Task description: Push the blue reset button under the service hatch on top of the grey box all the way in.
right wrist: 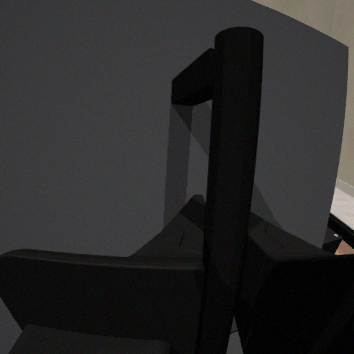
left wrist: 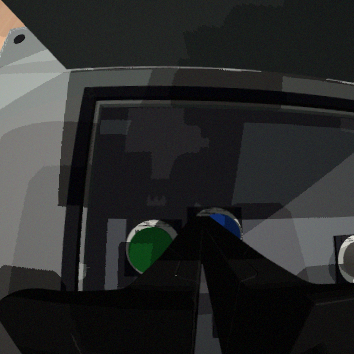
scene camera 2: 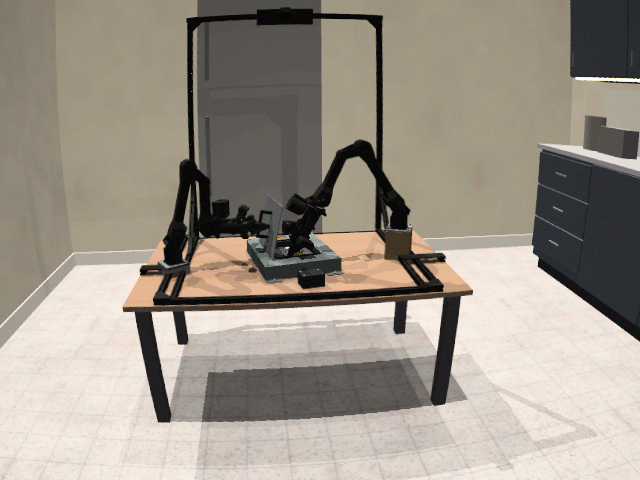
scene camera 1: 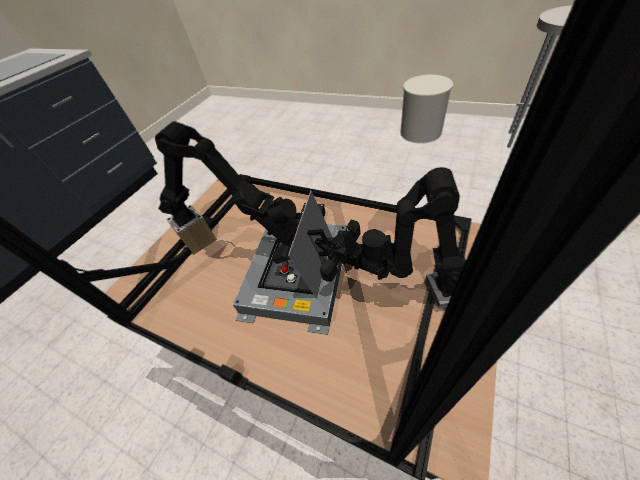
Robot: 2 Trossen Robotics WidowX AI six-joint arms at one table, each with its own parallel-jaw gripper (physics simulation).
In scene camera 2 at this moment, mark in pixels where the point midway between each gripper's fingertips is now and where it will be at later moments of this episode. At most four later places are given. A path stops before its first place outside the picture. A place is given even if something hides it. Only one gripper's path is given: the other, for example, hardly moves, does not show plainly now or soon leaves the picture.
The left gripper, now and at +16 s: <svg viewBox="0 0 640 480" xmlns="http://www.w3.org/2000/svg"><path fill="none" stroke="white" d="M288 256L324 196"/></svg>
